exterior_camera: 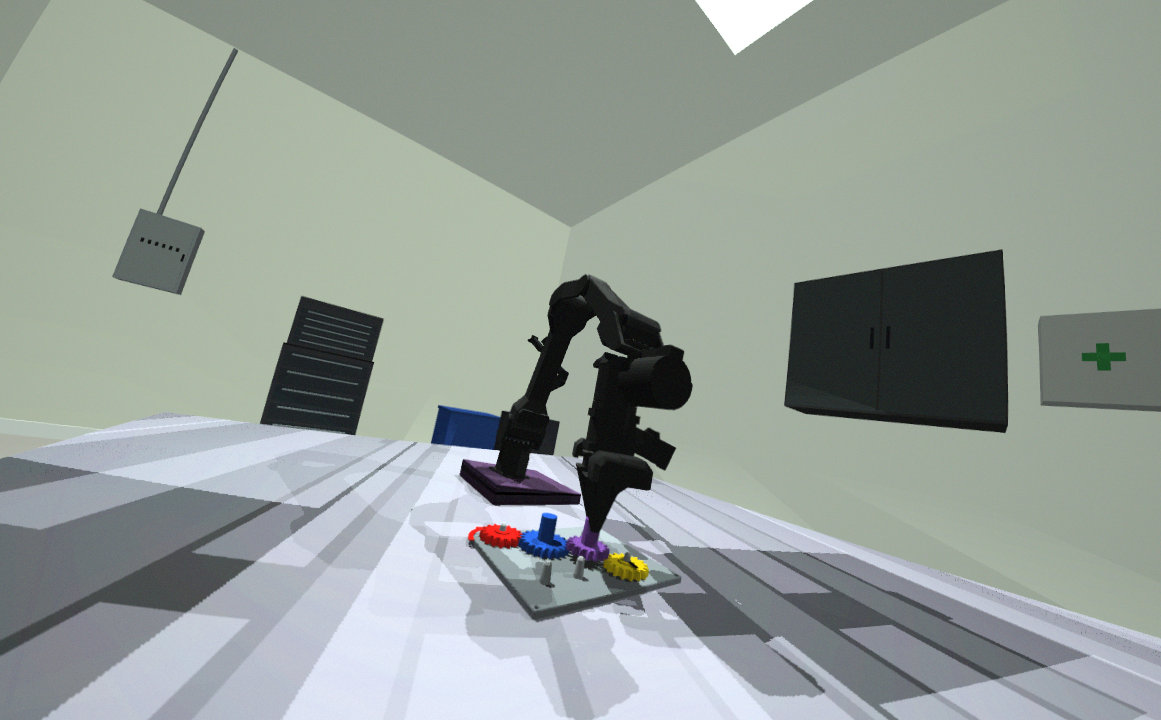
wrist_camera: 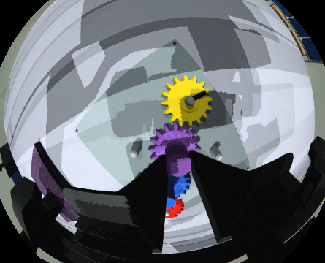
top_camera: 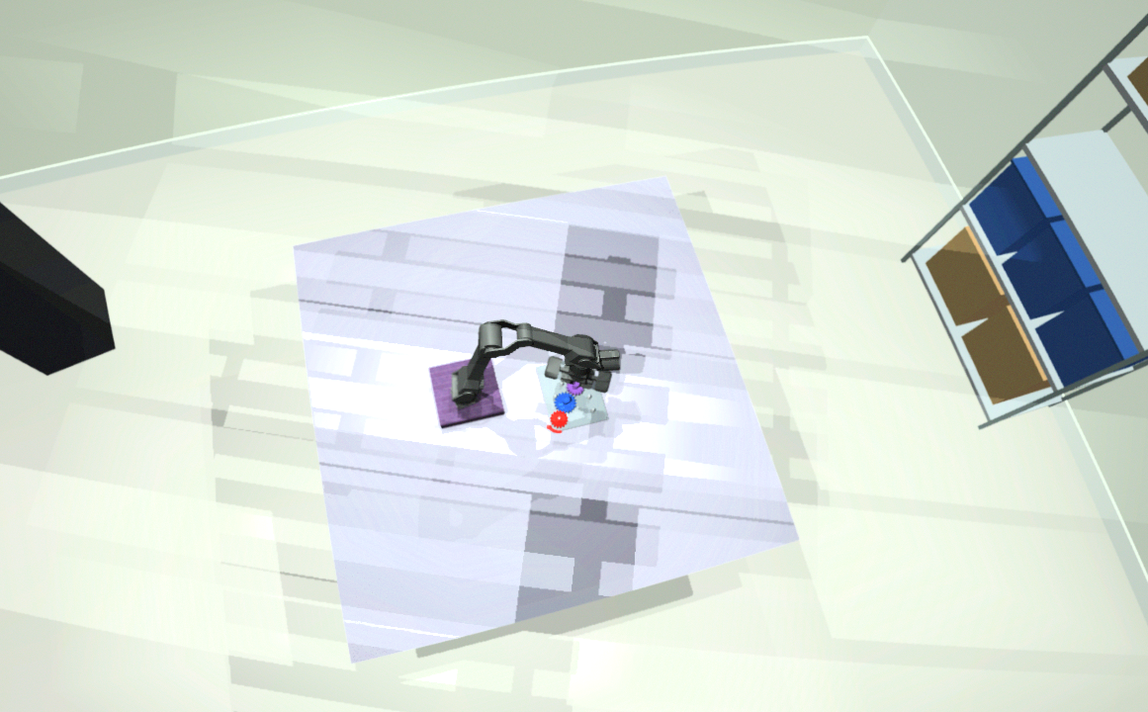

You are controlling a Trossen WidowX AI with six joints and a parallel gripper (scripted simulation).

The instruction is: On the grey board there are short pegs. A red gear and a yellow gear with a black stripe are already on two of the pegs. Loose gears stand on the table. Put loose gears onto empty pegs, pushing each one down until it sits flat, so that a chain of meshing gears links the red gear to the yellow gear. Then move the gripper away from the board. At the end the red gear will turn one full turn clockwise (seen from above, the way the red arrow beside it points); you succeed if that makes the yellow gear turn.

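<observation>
My gripper tip is 1 cm above the purple gear. Round my gripper tip: yellow gear: 4 cm ahead, 2 cm to the left, 3 cm below; then red gear: 9 cm behind, 7 cm to the right, 3 cm below; then blue gear: 5 cm behind, 3 cm to the right, 2 cm below.
</observation>
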